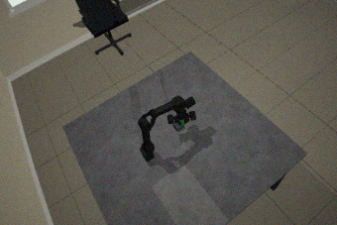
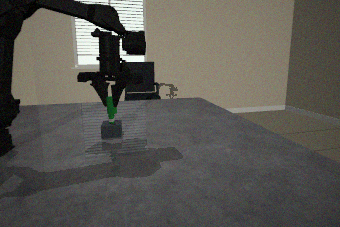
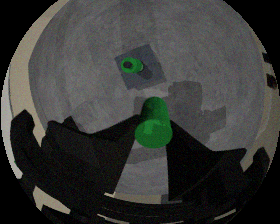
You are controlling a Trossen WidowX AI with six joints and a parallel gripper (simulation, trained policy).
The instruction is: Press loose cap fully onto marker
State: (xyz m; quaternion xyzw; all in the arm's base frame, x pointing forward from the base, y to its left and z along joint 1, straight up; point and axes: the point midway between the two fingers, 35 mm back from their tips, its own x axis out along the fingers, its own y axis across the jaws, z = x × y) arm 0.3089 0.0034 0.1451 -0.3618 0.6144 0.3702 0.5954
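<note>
The green marker lies 6 cm to the left of my gripper tip, 3 cm below it and 1 cm behind it. Round my gripper tip: green cap: right at my gripper tip; then holder block: 9 cm below, 6 cm to the left, 1 cm behind.
</note>
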